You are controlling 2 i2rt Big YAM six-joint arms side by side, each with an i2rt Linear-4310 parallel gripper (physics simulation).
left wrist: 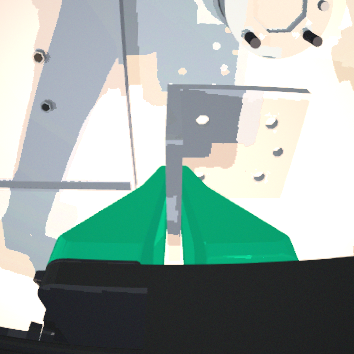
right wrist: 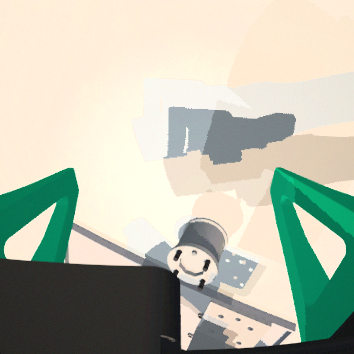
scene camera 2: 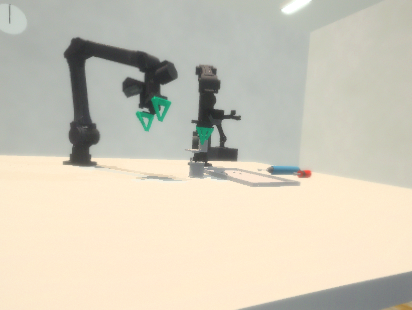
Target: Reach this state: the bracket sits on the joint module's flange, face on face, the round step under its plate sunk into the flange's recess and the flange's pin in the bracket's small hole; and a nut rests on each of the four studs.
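Frame: origin at the left arm's base, x down, y ahead, z right, level; centimetres.
Where they show: left gripper, fingertip midpoint: (left wrist: 173, 176) (scene camera 2: 203, 144); right gripper, fingertip midpoint: (right wrist: 174, 178) (scene camera 2: 153, 126); right arm's base, link origin: (scene camera 2: 80, 164).
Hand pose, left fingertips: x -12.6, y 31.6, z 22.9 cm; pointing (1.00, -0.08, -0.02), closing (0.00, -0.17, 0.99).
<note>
After its pixels a point has its place.
The grey L-shaped bracket (scene camera 2: 204, 147) {x -11.6, y 33.4, z 23.5 cm} (left wrist: 225, 115) {x -10.3, y 33.1, z 25.7 cm} (right wrist: 242, 312) {x -10.0, y 30.2, z 29.4 cm} is held by its upright leg in my left gripper (scene camera 2: 203, 141) {x -12.6, y 31.6, z 22.9 cm} (left wrist: 173, 176) {x -12.6, y 31.6, z 22.9 cm}, which is shut on it. Its holed plate lies about level, above the table and apart from the joint module (scene camera 2: 196, 171) {x -2.5, y 39.6, z 31.5 cm} (left wrist: 240, 20) {x -6.0, y 36.7, z 27.5 cm} (right wrist: 206, 237) {x -3.3, y 36.5, z 32.6 cm}. The module stands upright, flange up, with dark bare studs; in the left wrist view it is partly cut off at the top right. Two nuts (left wrist: 39, 57) {x -0.9, y 35.9, z 12.7 cm} (left wrist: 46, 106) {x -0.9, y 31.6, z 11.5 cm} lie at the left of the left wrist view. My right gripper (scene camera 2: 154, 125) {x -18.3, y 35.7, z 48.6 cm} (right wrist: 174, 178) {x -18.3, y 35.7, z 48.6 cm} is open and empty, high above the table.
A shallow tray (scene camera 2: 275, 184) {x -0.8, y 63.8, z 14.9 cm} (left wrist: 65, 185) {x -1.1, y 22.5, z 9.5 cm} (right wrist: 115, 245) {x -0.2, y 51.9, z 22.6 cm} lies beside the module, its wall close to the module's base. A blue and red screwdriver (scene camera 2: 284, 170) {x -2.2, y 41.7, z -20.5 cm} lies behind the tray, at the right of the scene view. Arm shadows fall across the table.
</note>
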